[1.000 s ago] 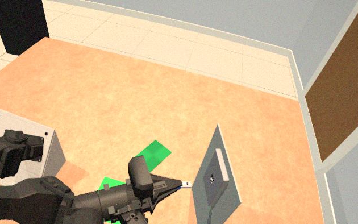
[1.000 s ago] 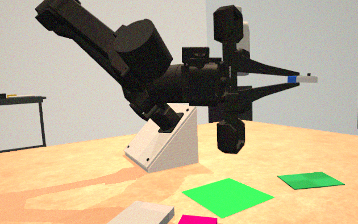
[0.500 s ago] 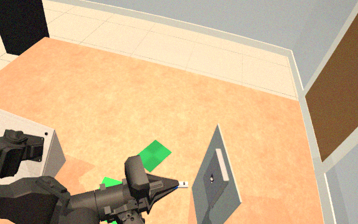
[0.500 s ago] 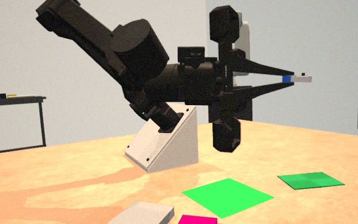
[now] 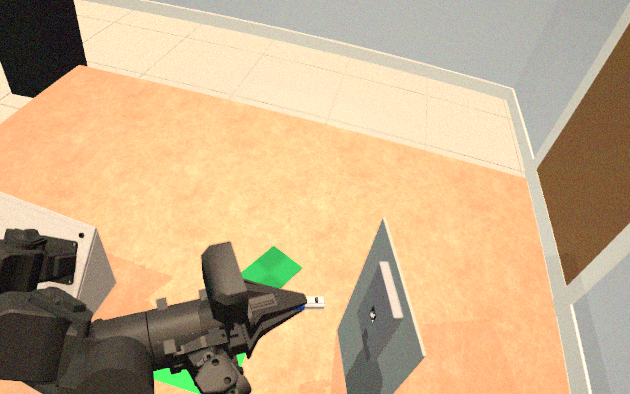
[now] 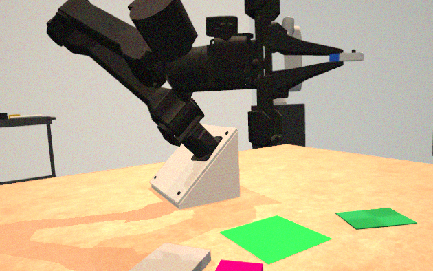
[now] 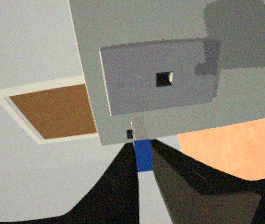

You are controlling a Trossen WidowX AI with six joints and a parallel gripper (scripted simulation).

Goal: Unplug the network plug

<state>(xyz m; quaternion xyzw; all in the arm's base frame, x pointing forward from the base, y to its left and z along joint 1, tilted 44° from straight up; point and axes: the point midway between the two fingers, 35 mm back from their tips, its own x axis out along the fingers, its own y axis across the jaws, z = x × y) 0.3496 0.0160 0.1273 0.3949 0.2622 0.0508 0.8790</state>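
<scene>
My gripper tip is 13 cm past the green square, 2 cm to the right of it and 25 cm above it. Also, from my gripper tip: pale grey block (13 cm behind, 16 cm to the right, 24 cm below); network plug (1 cm ahead); upright panel (10 cm ahead, 3 cm to the left, 12 cm below).
</scene>
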